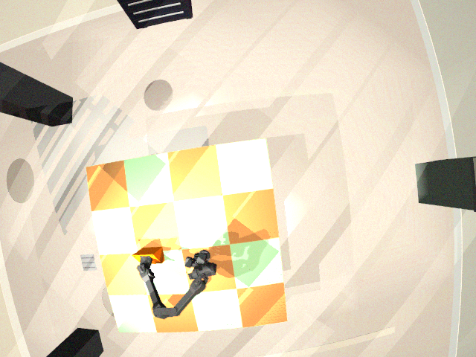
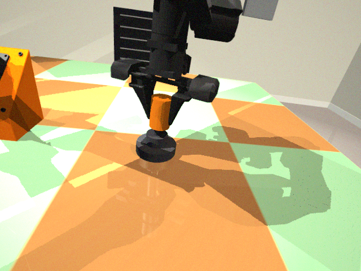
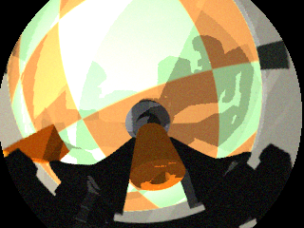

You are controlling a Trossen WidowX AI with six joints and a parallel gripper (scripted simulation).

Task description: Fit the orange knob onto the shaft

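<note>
The knob lies 20 mm above my gripper tip. Round my gripper tip: pedestal (40 mm below).
</note>
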